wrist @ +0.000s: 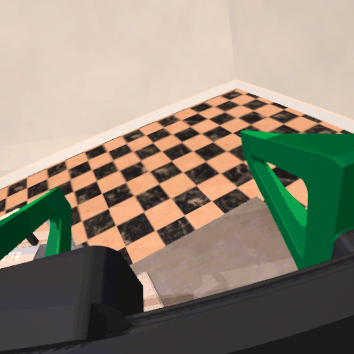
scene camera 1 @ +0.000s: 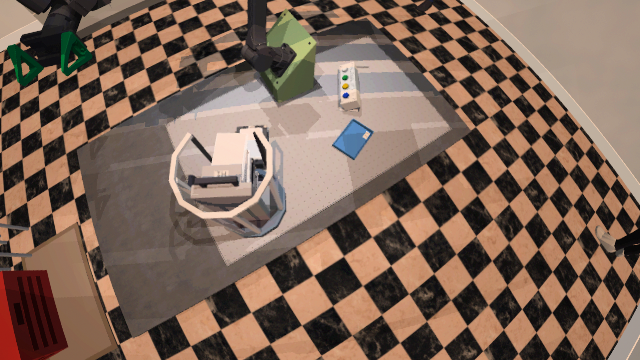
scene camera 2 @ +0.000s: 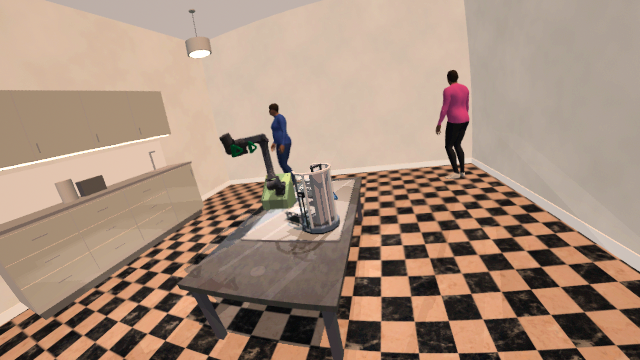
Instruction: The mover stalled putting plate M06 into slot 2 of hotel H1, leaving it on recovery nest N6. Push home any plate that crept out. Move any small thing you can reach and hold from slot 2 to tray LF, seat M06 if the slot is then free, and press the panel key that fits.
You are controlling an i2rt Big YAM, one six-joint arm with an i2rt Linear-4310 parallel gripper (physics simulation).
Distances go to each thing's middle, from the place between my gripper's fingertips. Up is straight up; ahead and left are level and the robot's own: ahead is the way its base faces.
Labels:
The round plate rack (scene camera 1: 217, 193) lies 390 mm below my hand, 260 mm ahead of it and 220 mm to the left of it.

